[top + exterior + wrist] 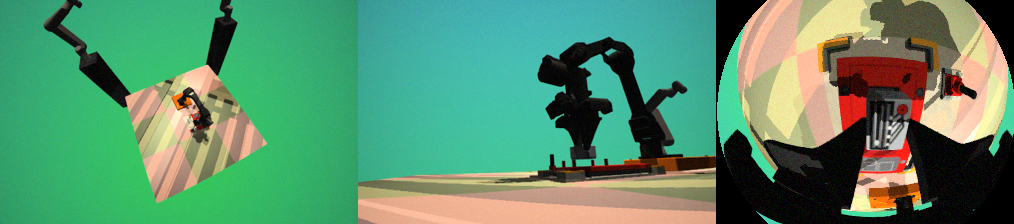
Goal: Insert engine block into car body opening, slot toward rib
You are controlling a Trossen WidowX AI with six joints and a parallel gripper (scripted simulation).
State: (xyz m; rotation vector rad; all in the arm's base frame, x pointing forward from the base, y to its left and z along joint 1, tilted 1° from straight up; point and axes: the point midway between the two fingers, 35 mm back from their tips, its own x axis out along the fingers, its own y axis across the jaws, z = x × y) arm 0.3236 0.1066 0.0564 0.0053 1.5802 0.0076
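The engine block lies 1 cm below my gripper tip.
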